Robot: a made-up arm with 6 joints.
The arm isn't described. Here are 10 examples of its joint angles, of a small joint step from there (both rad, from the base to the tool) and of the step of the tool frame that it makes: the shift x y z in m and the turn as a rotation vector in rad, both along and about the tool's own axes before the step.
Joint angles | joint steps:
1: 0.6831 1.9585 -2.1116 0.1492 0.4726 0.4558 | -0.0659 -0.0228 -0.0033 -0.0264 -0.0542 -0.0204
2: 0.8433 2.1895 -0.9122 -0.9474 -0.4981 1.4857 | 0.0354 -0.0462 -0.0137 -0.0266 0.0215 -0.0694
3: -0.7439 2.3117 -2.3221 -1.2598 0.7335 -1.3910 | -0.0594 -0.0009 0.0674 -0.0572 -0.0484 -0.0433
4: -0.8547 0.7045 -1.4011 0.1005 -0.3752 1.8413 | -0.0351 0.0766 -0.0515 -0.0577 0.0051 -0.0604
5: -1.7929 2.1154 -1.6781 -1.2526 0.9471 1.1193 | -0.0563 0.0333 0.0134 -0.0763 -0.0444 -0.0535
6: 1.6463 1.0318 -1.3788 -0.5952 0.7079 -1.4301 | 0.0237 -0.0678 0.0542 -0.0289 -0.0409 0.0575
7: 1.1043 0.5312 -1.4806 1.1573 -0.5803 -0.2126 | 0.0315 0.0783 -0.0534 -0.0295 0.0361 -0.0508
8: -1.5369 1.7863 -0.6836 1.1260 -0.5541 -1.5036 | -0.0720 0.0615 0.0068 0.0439 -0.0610 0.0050
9: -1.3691 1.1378 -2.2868 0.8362 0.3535 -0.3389 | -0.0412 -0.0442 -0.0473 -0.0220 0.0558 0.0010
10: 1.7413 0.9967 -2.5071 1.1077 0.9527 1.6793 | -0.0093 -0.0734 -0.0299 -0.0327 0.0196 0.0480
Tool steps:
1: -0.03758 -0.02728 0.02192 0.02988 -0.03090 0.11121
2: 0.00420 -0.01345 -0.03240 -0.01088 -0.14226 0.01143
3: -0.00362 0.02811 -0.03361 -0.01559 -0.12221 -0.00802
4: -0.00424 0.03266 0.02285 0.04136 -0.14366 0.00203
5: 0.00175 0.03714 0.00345 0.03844 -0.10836 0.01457
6: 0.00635 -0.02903 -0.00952 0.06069 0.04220 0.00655
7: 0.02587 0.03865 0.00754 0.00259 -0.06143 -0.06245
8: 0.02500 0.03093 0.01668 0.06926 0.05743 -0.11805
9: -0.02811 -0.02632 -0.03315 -0.01843 -0.08002 0.02474
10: 0.05912 -0.02568 0.00359 -0.02020 -0.05342 -0.02161
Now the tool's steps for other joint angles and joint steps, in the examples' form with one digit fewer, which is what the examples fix.
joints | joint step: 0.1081 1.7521 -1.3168 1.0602 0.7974 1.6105 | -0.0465 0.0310 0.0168 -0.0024 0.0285 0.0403
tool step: -0.0229 0.0010 -0.0150 0.0037 0.0966 0.0336
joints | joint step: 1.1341 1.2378 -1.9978 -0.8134 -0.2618 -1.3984 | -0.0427 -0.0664 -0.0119 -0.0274 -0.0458 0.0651
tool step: 0.0252 -0.0249 0.0512 0.0895 -0.0066 -0.0386
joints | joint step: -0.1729 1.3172 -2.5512 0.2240 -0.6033 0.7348 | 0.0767 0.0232 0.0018 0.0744 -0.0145 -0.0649
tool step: 0.0037 -0.0075 0.0299 0.0607 0.0696 0.0369
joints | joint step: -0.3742 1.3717 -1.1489 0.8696 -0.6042 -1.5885 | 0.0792 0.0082 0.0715 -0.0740 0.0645 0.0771
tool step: -0.0033 -0.0067 -0.0483 -0.1759 -0.0158 0.0384
